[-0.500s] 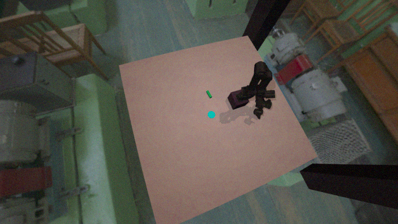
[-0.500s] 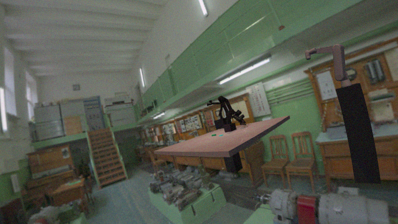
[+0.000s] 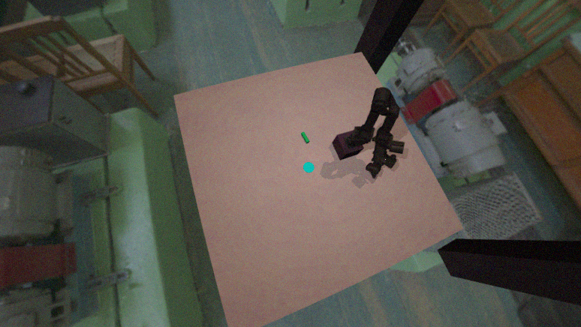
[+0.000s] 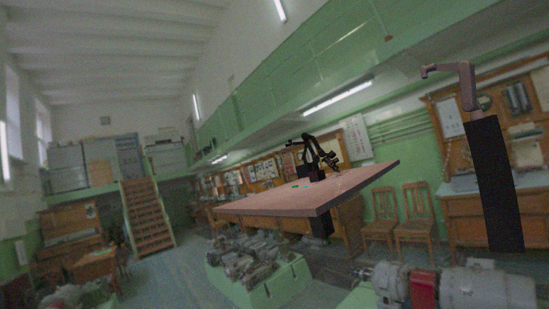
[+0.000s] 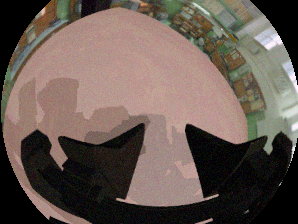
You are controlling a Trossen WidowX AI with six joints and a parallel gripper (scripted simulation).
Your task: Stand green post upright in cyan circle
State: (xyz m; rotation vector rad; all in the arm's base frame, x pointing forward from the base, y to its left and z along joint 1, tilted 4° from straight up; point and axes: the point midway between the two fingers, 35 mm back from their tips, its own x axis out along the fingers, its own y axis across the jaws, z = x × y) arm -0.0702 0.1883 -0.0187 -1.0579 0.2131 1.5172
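The green post is 26 cm ahead of my gripper tip, 35 cm to the right of it and 3 cm below it. From my gripper tip the other things lie so: cyan circle (31 cm ahead, 18 cm to the right, 4 cm below).
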